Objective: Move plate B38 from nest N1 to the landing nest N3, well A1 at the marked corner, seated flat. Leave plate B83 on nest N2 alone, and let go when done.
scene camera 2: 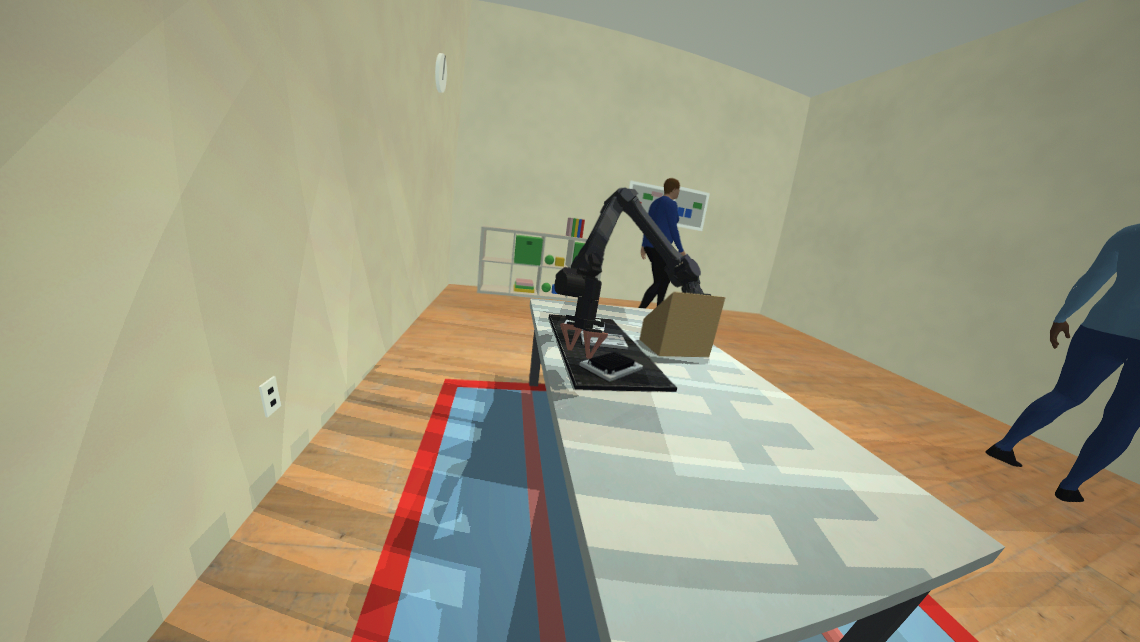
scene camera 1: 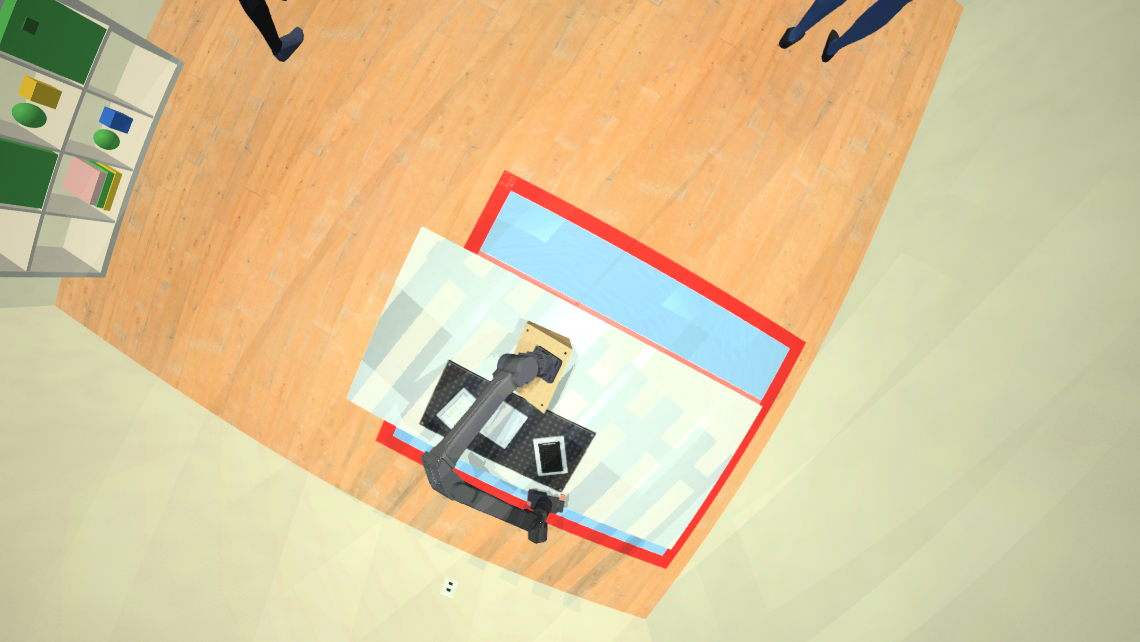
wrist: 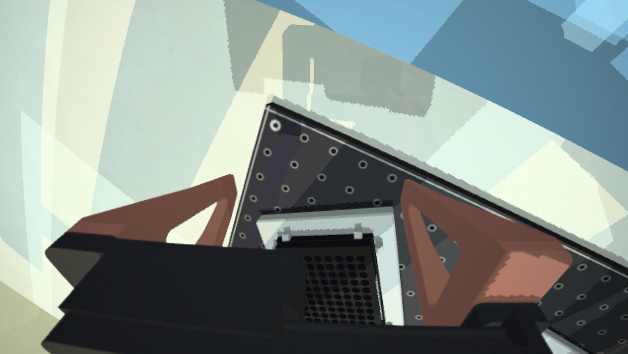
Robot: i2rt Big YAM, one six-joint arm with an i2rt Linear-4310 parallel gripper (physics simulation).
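A black well plate [scene camera 1: 550, 456] [scene camera 2: 611, 362] [wrist: 337, 285] lies in a white nest [scene camera 1: 548, 438] [scene camera 2: 594, 370] [wrist: 390, 270] at one end of the black pegboard [scene camera 1: 577, 442] [scene camera 2: 650, 380] [wrist: 325, 190]. Two more white nests show in scene camera 1: a middle one [scene camera 1: 508, 424], partly behind the arm, and an end one [scene camera 1: 455, 407]. Labels, the corner mark and any pale plate there cannot be made out. My gripper [scene camera 2: 581, 350] [wrist: 317, 186] is open and empty, above the board and apart from the black plate. Its housing hides part of that plate in the wrist view.
The arm stands on a wooden block [scene camera 1: 530, 390] [scene camera 2: 690, 330] beside the board. The white table [scene camera 1: 678, 446] [scene camera 2: 717, 494] carries both, and its edge runs close past the board. Two people and a shelf unit stand away from the table.
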